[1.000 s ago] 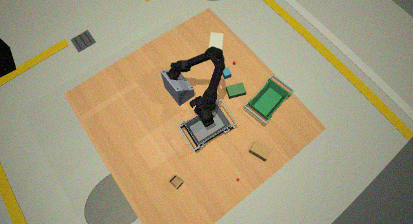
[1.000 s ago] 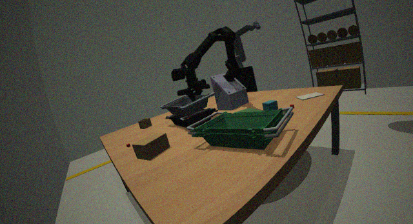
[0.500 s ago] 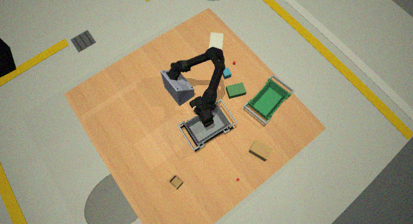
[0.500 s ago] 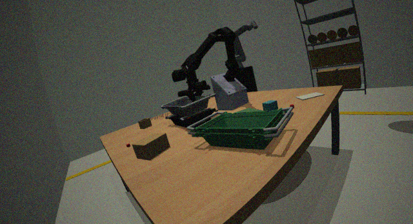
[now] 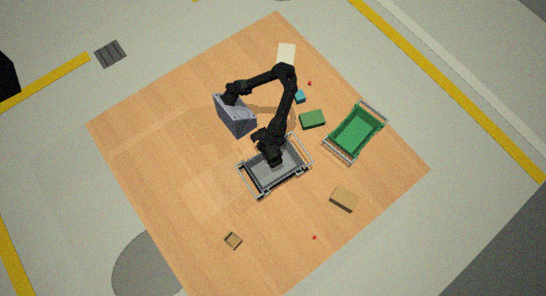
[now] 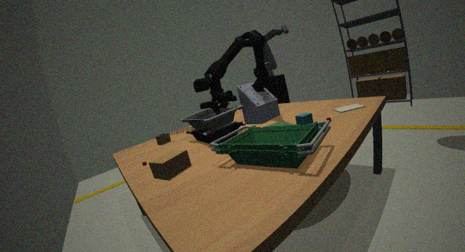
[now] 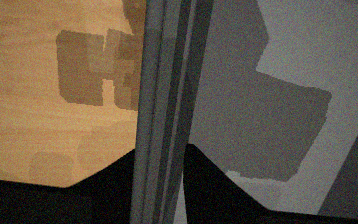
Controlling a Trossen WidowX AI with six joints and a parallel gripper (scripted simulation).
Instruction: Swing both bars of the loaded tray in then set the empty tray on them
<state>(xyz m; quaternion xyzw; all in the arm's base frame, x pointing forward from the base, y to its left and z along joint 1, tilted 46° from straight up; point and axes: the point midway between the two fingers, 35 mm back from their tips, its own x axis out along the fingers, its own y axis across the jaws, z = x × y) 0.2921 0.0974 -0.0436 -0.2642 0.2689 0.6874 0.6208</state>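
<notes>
Right now my gripper tip is 70 mm short of the grey plastic tray and 30 mm below it. The rest, counted from my gripper tip: teal cube: 220 mm behind, 330 mm to the left, 60 mm below; small brown box: 250 mm ahead, 330 mm to the right, 70 mm below; green block: 70 mm behind, 320 mm to the left, 60 mm below.
</notes>
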